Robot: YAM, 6 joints.
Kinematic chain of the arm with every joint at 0, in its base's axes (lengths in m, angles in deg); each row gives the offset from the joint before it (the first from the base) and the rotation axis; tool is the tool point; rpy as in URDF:
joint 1: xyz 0 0 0.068 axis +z
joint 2: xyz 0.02 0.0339 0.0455 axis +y
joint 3: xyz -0.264 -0.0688 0 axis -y
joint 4: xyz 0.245 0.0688 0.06 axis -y
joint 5: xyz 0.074 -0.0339 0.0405 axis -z
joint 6: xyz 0.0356 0 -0.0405 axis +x
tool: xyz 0 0 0 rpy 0 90 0
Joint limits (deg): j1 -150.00..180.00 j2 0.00..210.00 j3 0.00..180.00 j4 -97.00..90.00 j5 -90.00..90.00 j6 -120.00..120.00
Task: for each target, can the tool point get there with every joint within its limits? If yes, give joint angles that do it. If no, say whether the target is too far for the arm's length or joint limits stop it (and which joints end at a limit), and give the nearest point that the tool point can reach.
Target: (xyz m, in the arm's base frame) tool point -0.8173 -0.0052 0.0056
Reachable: no: too far | nearest point -0.6402 -0.0009 0.0296 | short by 0.179 m
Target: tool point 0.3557 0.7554 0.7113
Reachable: no: too far | nearest point 0.2235 0.4746 0.4837 | short by 0.385 m
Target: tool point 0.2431 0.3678 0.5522
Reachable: yes | joints 60.50 131.40 164.75 3.83 58.93 -40.53
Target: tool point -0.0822 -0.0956 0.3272
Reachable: yes | joints -123.04 52.59 63.01 -80.90 28.19 15.30
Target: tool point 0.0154 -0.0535 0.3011
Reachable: yes | joints -45.51 18.80 43.48 -58.39 48.09 -37.28
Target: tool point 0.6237 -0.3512 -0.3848
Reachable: no: too far | nearest point 0.4648 -0.2617 -0.2418 | short by 0.232 m
